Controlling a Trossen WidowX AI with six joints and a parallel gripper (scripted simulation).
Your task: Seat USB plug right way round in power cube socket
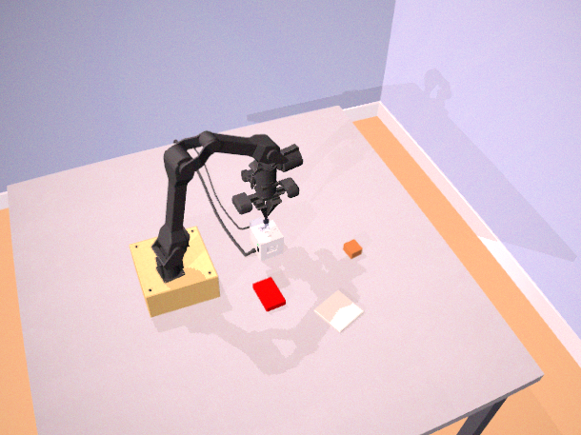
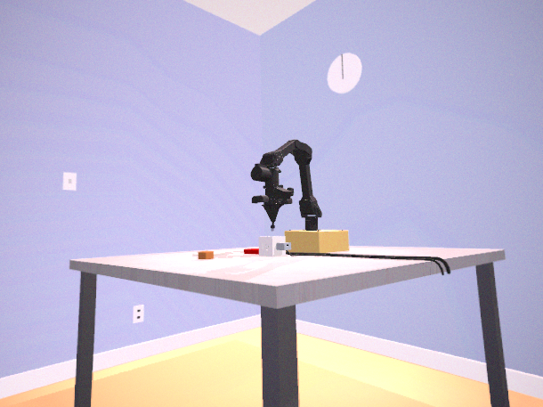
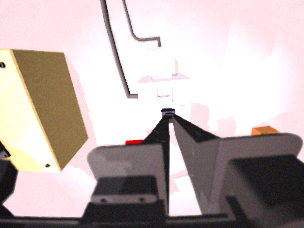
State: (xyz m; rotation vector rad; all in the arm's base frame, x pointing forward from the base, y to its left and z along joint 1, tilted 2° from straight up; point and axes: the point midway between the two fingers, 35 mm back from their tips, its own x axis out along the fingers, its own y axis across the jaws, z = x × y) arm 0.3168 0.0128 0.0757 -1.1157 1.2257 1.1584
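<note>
Right now my gripper tip is 2 cm above the small USB plug. Also, from my gripper tip: white flat tile: 32 cm to the right, 13 cm below, 5 cm ahead; then red flat block: 17 cm to the right, 12 cm below, 9 cm behind; then small orange block: 22 cm ahead, 16 cm to the right, 12 cm below.
</note>
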